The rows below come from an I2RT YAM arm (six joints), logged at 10 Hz.
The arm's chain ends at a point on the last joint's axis. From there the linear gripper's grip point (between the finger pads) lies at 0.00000 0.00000 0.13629 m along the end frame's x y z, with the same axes.
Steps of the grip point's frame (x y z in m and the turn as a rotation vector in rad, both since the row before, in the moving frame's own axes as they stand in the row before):
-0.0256, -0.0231, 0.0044, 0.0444, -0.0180, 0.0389
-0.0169, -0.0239, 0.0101, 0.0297, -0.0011, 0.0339
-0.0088, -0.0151, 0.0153, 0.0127, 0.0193, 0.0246
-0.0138, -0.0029, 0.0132, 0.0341, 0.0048, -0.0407
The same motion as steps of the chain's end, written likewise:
-0.0233, -0.0170, 0.0046, 0.0444, -0.0180, 0.0389
-0.0168, -0.0199, 0.0102, 0.0297, -0.0011, 0.0339
-0.0115, -0.0134, 0.0153, 0.0127, 0.0193, 0.0246
-0.0144, 0.0018, 0.0133, 0.0341, 0.0048, -0.0407

